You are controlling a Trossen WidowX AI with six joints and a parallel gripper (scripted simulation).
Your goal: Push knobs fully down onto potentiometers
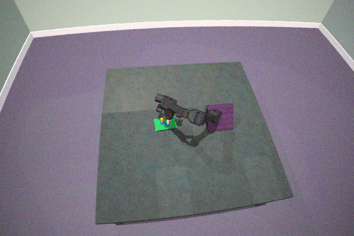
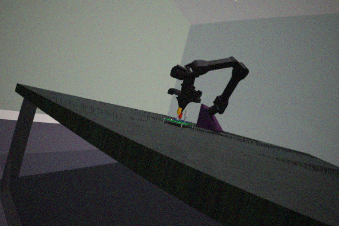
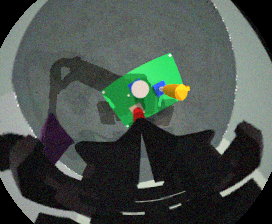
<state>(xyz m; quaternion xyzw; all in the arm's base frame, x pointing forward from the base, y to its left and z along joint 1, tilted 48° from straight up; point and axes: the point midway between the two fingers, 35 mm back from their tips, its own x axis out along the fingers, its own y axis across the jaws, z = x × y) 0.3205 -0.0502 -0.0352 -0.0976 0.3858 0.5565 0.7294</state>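
Right now the red knob is 20 mm below my gripper tip. Round my gripper tip: orange knob (60 mm ahead, 20 mm to the left).
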